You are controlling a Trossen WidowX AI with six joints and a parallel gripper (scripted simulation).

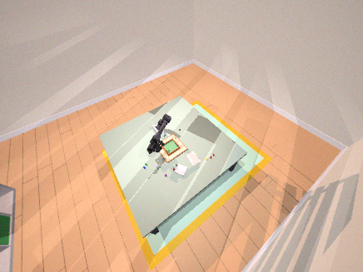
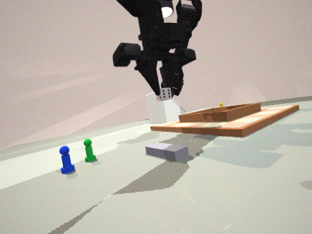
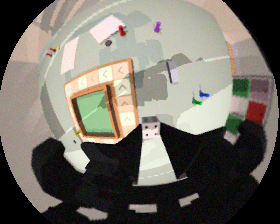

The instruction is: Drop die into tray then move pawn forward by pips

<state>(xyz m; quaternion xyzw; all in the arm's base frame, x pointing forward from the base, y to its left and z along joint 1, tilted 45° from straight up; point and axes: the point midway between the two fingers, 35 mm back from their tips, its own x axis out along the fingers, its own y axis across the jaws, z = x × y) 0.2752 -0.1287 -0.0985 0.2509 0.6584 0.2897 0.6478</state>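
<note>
Right now my gripper tip is 80 mm past the yellow pawn, 280 mm to the right of it and 60 mm above it. The rest, counted from my gripper tip: grey flat block: 110 mm ahead, 80 mm to the right, 80 mm below; white die: right at my gripper tip; green pawn: 20 mm ahead, 170 mm to the right, 80 mm below.
</note>
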